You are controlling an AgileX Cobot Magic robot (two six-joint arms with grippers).
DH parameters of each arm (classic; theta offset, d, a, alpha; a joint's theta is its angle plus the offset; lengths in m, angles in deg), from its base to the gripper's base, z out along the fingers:
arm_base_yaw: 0 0.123 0 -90
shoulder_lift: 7.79 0 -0.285 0
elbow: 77.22 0 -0.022 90
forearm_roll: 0 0.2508 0 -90
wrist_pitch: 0 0 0.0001 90
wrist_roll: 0 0.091 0 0
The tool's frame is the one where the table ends.
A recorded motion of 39 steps. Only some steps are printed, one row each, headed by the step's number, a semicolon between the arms.
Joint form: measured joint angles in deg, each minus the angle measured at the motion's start. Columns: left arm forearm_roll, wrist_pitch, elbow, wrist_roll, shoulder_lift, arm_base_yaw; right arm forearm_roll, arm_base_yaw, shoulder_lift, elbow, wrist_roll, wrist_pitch.
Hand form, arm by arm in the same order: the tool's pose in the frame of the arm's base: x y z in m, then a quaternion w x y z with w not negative. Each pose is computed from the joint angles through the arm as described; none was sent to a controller.
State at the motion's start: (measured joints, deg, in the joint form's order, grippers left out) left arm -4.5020 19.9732 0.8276 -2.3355 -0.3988 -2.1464; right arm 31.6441 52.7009 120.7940 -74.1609 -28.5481 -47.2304
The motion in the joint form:
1: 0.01 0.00 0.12 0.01 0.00 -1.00; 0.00 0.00 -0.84 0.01 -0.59 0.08
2: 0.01 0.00 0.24 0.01 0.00 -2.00; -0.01 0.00 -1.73 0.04 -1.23 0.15
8: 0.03 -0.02 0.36 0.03 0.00 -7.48; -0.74 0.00 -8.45 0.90 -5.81 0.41
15: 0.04 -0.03 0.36 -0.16 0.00 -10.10; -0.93 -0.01 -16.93 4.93 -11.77 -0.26
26: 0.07 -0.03 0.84 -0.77 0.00 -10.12; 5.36 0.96 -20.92 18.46 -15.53 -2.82
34: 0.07 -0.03 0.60 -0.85 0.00 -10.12; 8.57 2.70 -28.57 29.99 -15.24 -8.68
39: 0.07 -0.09 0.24 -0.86 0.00 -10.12; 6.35 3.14 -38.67 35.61 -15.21 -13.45
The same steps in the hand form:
1: 0.0531 -0.0054 0.1766 0.60235 -0.01553 0.79569 -0.06177; 0.3082 0.3468 0.2035 0.70079 -0.21430 0.66342 0.15111
2: 0.0531 -0.0063 0.1759 0.60095 -0.00861 0.79643 -0.06695; 0.3073 0.3458 0.2105 0.70552 -0.21485 0.65841 0.15024
8: 0.0523 -0.0113 0.1753 0.59641 0.02970 0.79645 -0.09526; 0.2977 0.3346 0.2593 0.73990 -0.22192 0.61924 0.14084
15: 0.0517 -0.0137 0.1753 0.59398 0.04663 0.79559 -0.10979; 0.2794 0.3102 0.3026 0.77164 -0.23079 0.58175 0.11349
26: 0.0518 -0.0137 0.1725 0.59010 0.04274 0.79834 -0.11230; 0.2562 0.2775 0.2593 0.72831 -0.24624 0.63635 0.06318
34: 0.0518 -0.0137 0.1739 0.59167 0.04215 0.79711 -0.11298; 0.2242 0.2394 0.2556 0.73308 -0.22373 0.64053 0.04751
39: 0.0517 -0.0137 0.1761 0.59455 0.04199 0.79490 -0.11348; 0.1994 0.2069 0.2898 0.78274 -0.19391 0.58867 0.05641

